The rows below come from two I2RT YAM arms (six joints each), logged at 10 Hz.
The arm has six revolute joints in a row. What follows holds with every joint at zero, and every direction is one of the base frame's. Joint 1 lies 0.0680 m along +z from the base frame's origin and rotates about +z. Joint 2 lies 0.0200 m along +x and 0.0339 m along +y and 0.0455 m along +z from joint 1 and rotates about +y. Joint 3 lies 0.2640 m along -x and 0.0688 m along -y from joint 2 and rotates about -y. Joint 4 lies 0.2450 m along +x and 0.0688 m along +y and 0.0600 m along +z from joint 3 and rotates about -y. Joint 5 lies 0.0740 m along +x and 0.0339 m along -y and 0.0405 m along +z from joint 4 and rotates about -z. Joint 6 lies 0.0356 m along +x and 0.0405 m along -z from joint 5 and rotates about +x. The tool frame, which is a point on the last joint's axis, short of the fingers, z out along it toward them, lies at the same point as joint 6; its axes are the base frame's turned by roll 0.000, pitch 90.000 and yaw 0.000 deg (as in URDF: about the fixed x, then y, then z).
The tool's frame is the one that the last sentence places.
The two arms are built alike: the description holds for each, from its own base.
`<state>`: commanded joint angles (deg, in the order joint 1, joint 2, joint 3, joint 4, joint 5, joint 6); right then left.
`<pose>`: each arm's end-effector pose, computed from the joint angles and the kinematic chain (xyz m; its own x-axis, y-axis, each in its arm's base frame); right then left.
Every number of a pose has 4 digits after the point.
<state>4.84 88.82 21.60 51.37 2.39 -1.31 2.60 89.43 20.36 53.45 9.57 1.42</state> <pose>0.2693 0.0213 0.1449 -0.2711 -0.0459 -0.9615 -0.0505 0.9982 -0.0334 0.2660 0.0062 0.1407 -0.2660 0.0124 -0.9639 0.1218 0.9923 -0.0209</pose>
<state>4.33 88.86 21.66 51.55 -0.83 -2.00 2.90 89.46 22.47 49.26 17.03 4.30</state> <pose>0.2697 0.0209 0.1453 -0.2657 -0.0551 -0.9625 -0.0987 0.9947 -0.0297 0.2716 0.0033 0.1425 -0.2860 0.0573 -0.9565 0.2524 0.9675 -0.0175</pose>
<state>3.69 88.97 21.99 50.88 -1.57 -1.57 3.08 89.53 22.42 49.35 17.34 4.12</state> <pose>0.2709 0.0185 0.1450 -0.2742 -0.0451 -0.9606 -0.0982 0.9950 -0.0187 0.2714 0.0040 0.1422 -0.2871 0.0532 -0.9564 0.2534 0.9671 -0.0223</pose>
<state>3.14 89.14 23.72 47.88 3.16 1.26 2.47 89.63 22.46 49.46 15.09 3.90</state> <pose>0.2767 0.0132 0.1466 -0.3009 0.0055 -0.9536 0.0044 1.0000 0.0044 0.2720 0.0025 0.1420 -0.2892 0.0533 -0.9558 0.2264 0.9739 -0.0142</pose>
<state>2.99 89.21 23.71 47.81 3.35 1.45 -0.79 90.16 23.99 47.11 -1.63 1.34</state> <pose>0.2766 0.0124 0.1461 -0.3033 0.0095 -0.9529 0.0112 0.9999 0.0064 0.2782 -0.0028 0.1418 -0.3267 0.0279 -0.9447 -0.0055 0.9995 0.0314</pose>
